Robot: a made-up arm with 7 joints.
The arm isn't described. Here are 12 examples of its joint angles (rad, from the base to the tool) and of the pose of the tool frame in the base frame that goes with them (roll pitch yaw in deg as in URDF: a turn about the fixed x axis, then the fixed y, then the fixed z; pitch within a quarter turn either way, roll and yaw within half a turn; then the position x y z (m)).
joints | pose
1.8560 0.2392 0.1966 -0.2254 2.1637 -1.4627 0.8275 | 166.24 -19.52 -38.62 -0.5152 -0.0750 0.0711
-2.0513 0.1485 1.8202 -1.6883 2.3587 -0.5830 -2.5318 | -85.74 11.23 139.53 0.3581 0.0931 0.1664
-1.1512 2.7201 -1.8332 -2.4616 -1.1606 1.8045 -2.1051 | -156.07 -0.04 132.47 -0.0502 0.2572 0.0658
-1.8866 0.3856 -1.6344 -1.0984 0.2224 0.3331 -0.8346 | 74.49 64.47 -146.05 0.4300 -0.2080 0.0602
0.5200 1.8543 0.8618 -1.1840 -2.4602 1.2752 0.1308 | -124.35 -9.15 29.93 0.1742 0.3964 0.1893
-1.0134 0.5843 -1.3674 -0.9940 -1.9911 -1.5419 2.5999 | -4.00 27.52 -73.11 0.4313 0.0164 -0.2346
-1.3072 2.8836 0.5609 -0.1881 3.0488 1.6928 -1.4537 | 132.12 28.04 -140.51 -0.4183 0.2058 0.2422
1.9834 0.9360 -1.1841 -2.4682 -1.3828 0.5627 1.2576 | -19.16 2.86 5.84 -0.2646 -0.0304 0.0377
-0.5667 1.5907 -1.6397 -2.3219 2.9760 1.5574 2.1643 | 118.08 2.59 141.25 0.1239 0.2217 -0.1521
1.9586 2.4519 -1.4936 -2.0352 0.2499 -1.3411 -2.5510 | 46.20 -53.05 -164.45 -0.0455 0.3240 0.1189
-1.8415 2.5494 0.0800 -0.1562 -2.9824 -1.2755 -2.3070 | -49.44 7.51 174.31 -0.3115 0.4093 0.1060
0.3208 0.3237 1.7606 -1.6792 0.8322 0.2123 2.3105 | -135.71 65.48 140.04 -0.1490 0.3055 -0.2240
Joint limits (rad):
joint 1: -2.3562..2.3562
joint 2: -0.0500..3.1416
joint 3: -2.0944..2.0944
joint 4: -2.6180..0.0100
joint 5: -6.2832..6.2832
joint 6: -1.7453..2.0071
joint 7: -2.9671..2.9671
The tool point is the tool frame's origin. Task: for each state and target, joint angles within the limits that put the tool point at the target. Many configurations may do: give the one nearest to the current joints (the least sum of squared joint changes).
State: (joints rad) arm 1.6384 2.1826 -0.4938 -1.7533 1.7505 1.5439 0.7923
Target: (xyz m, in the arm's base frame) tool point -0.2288 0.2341 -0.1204
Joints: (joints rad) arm 1.4663 1.4134 -0.6572 -2.0312 1.7505 1.5439 0.7923
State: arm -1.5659 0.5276 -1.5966 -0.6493 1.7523 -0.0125 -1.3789
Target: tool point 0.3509 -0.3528 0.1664
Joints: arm -2.2243 -0.0498 -1.4875 -0.3480 1.7523 -0.0125 -1.3789
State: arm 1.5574 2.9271 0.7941 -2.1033 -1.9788 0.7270 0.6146
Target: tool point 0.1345 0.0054 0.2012
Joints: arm 0.5341 2.5182 1.4336 -2.6160 -1.9788 0.7270 0.6146
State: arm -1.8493 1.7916 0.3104 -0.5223 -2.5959 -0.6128 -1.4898
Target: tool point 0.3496 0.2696 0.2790
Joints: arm -1.7658 1.0640 0.1695 -0.4647 -2.5959 -0.6128 -1.4898
